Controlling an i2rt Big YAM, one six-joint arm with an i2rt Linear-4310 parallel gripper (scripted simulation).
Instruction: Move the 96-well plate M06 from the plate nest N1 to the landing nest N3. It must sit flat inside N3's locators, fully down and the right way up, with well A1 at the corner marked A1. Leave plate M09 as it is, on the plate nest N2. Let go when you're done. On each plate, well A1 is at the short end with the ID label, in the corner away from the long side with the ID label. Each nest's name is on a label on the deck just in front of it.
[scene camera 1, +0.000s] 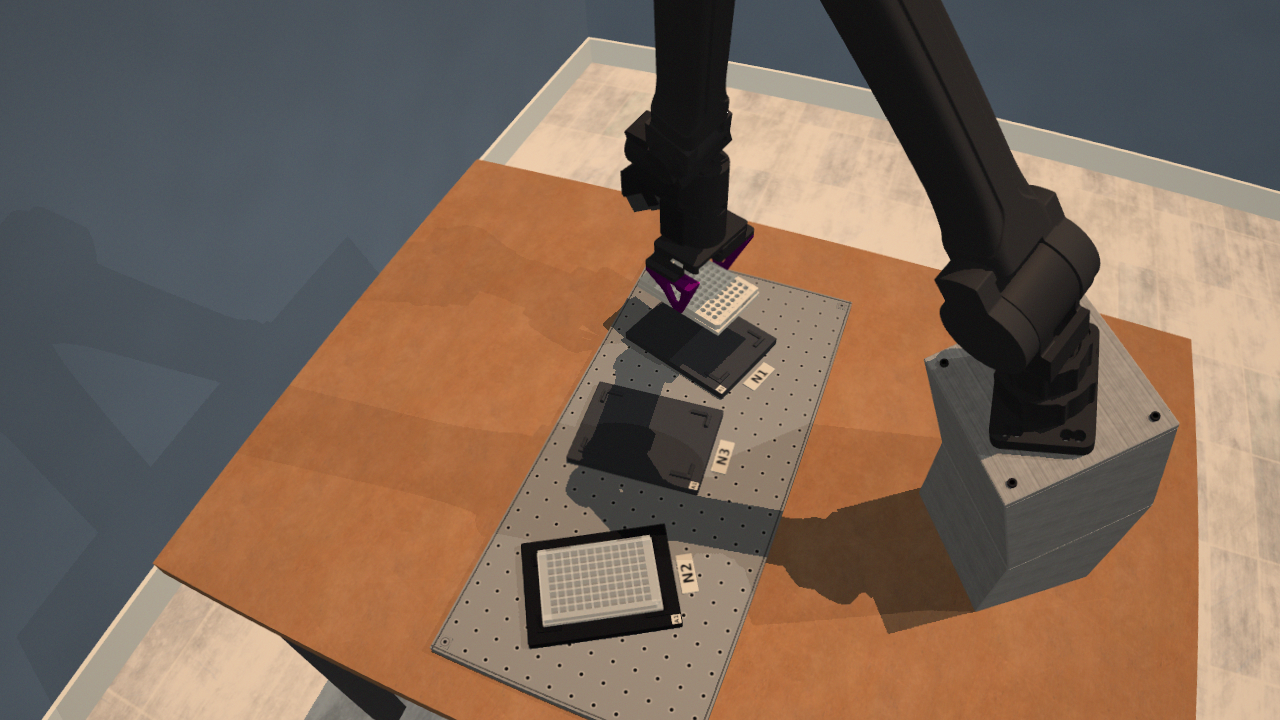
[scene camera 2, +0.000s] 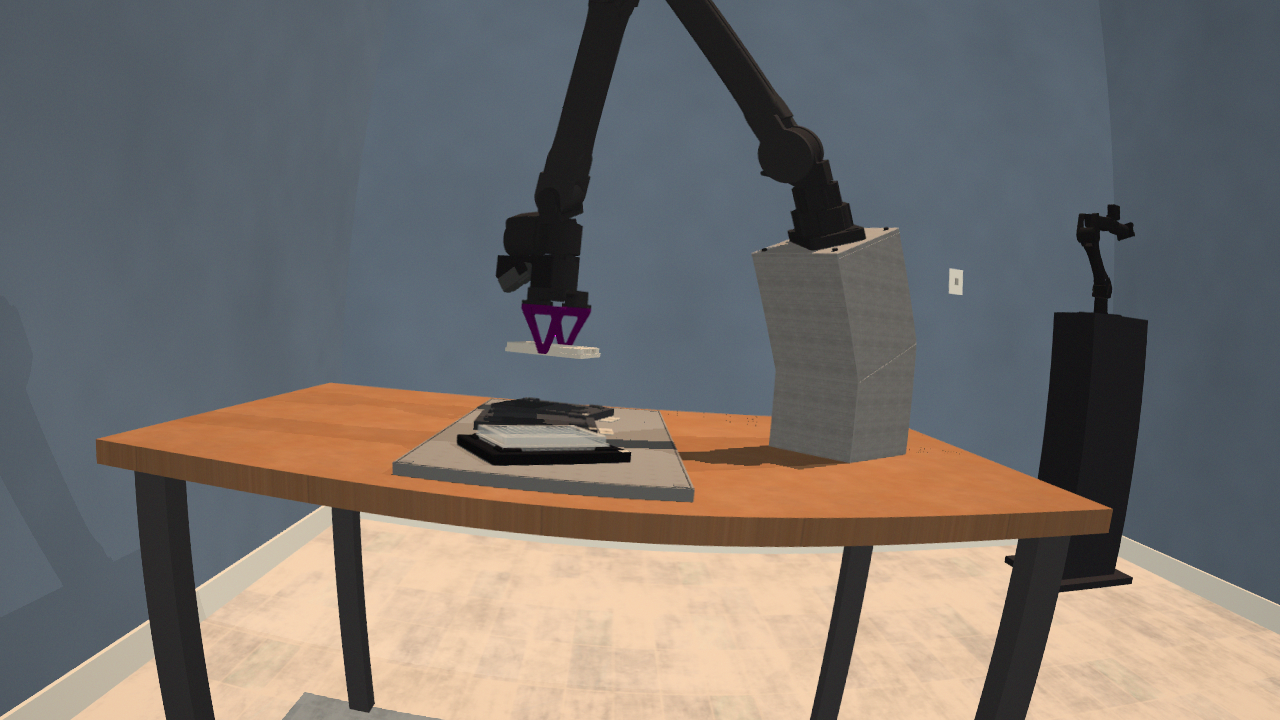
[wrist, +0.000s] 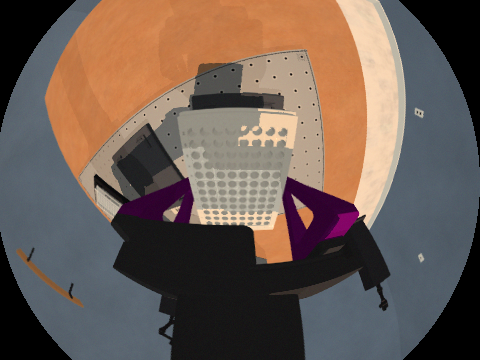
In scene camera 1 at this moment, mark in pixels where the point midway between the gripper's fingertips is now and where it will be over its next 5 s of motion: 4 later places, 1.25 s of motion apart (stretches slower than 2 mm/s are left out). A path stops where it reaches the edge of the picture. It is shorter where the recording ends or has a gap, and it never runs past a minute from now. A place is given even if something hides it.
My gripper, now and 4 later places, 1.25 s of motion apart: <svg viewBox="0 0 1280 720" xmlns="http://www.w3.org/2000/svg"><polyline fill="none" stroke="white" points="699,290 677,334 643,395 646,403 647,427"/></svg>
